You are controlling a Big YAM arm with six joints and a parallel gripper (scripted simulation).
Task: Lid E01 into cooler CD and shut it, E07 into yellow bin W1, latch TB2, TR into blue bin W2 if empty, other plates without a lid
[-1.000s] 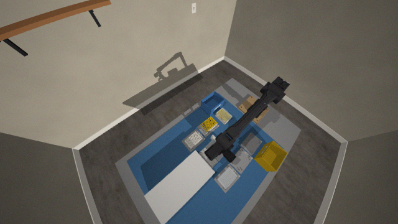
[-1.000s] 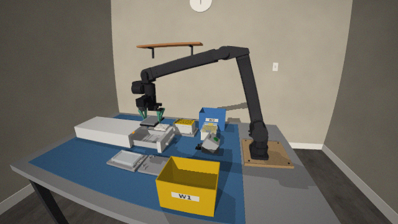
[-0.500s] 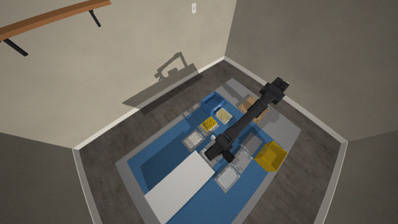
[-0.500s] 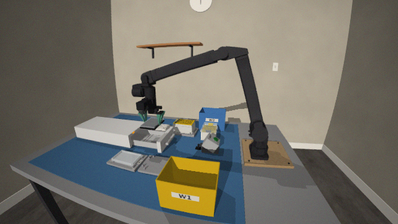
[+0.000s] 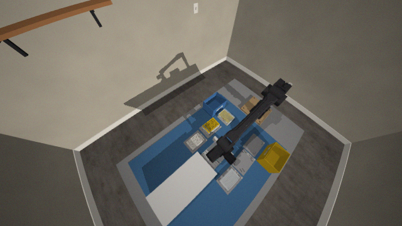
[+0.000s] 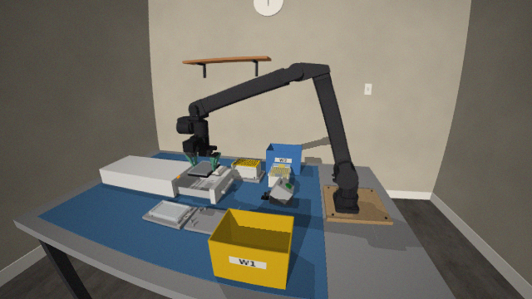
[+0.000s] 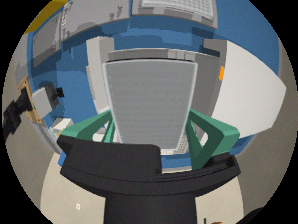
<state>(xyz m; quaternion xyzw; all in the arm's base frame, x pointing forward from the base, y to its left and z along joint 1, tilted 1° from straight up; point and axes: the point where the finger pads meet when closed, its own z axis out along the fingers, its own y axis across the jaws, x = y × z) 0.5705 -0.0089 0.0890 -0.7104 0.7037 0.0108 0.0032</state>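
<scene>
Right now my hand is 80 mm above the cooler drawer and 40 mm short of it. The rest, counted from my hand: grey plate lid: right at my hand; then black plate: right at my hand; then white plate: 180 mm to the right, 90 mm below, 50 mm ahead.
</scene>
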